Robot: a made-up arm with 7 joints.
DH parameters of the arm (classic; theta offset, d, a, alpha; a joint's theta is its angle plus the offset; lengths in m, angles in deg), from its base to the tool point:
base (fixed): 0 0 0 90
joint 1: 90 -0.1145 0 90
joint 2: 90 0 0 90
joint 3: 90 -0.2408 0 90
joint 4: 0 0 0 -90
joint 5: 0 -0.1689 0 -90
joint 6: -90 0 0 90
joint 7: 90 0 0 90
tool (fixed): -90 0 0 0
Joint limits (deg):
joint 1: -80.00..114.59
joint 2: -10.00..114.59
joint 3: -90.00..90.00
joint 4: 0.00..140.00
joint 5: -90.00..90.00
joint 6: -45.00..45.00
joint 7: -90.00..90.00
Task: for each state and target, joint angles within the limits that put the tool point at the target. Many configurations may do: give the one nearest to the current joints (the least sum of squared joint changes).
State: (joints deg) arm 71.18 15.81 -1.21 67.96 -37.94 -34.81 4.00
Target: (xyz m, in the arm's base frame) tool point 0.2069 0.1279 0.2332
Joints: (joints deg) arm 106.10 6.22 -5.22 82.33 -37.94 -34.81 4.00
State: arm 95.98 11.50 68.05 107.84 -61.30 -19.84 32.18
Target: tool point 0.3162 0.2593 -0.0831
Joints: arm 70.13 0.41 78.36 59.45 -61.30 -19.84 32.18
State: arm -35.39 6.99 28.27 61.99 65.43 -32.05 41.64
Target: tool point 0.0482 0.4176 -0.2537
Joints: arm -4.40 44.73 30.57 27.66 65.43 -32.05 41.64
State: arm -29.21 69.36 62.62 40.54 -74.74 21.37 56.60
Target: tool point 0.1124 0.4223 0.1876
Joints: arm -19.80 107.05 69.83 46.44 -74.74 21.37 56.60
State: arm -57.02 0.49 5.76 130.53 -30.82 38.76 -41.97
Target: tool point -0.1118 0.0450 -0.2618
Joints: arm -58.92 -10.00 -9.66 90.45 -30.82 38.76 -41.97
